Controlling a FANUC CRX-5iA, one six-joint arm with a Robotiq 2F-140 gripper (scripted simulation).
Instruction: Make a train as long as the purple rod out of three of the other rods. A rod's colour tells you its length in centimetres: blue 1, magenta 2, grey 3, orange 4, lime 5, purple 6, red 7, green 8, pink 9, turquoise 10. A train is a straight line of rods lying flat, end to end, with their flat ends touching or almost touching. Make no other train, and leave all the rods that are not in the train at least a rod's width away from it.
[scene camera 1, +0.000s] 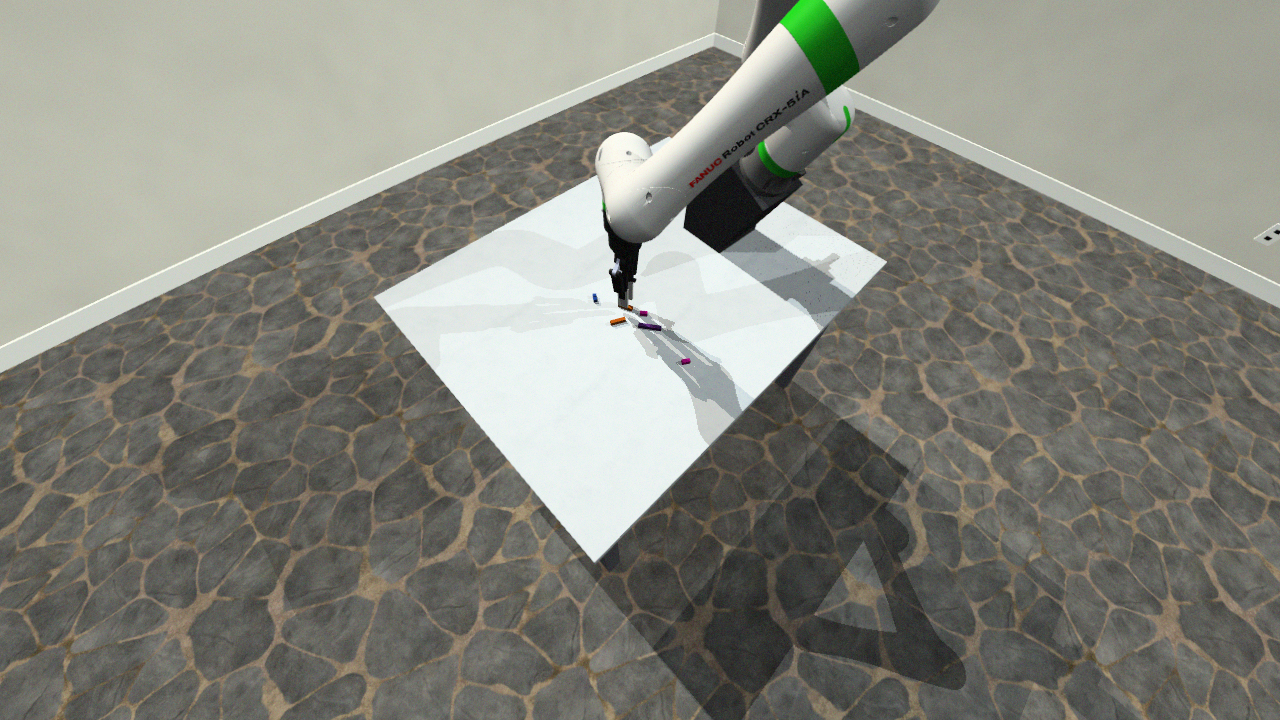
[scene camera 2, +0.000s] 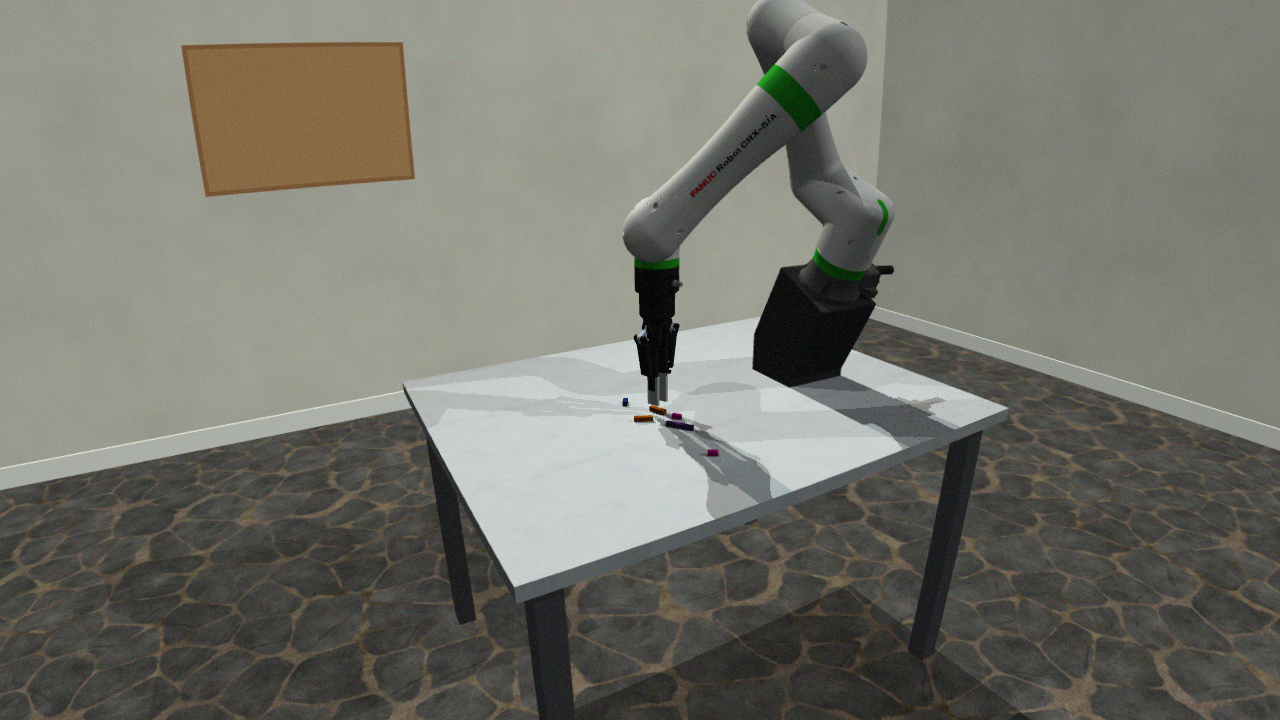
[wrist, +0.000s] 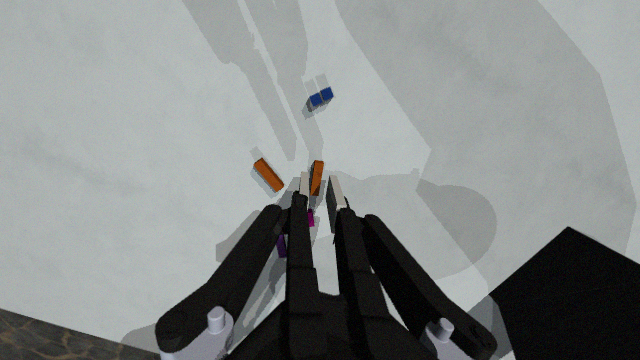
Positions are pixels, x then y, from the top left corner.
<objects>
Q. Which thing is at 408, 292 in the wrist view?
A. My gripper.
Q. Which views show my gripper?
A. Scene camera 1, scene camera 2 and the wrist view: all of them.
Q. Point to my gripper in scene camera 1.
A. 625, 301
</objects>
